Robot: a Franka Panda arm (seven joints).
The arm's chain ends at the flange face. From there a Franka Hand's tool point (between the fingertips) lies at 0.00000 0.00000 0.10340 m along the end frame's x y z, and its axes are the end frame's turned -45 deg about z.
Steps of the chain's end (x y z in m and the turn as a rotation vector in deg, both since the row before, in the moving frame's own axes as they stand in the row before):
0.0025 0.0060 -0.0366 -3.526 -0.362 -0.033
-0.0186 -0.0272 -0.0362 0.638 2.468 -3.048
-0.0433 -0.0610 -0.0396 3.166 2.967 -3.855
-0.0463 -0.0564 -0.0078 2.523 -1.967 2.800
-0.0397 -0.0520 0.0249 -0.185 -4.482 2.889
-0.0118 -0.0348 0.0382 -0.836 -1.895 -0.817
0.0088 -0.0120 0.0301 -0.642 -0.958 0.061
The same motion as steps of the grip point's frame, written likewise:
-0.0074 0.0100 -0.0368 -2.237 -2.749 -0.033
0.0101 -0.0302 -0.0363 -1.294 2.196 -3.048
0.0203 -0.0743 -0.0399 0.141 4.337 -3.855
0.0080 -0.0783 -0.0080 3.175 0.393 2.800
0.0029 -0.0705 0.0246 3.038 -3.300 2.889
0.0128 -0.0343 0.0381 0.749 -1.931 -0.817
0.0127 -0.0027 0.0301 0.223 -1.131 0.061

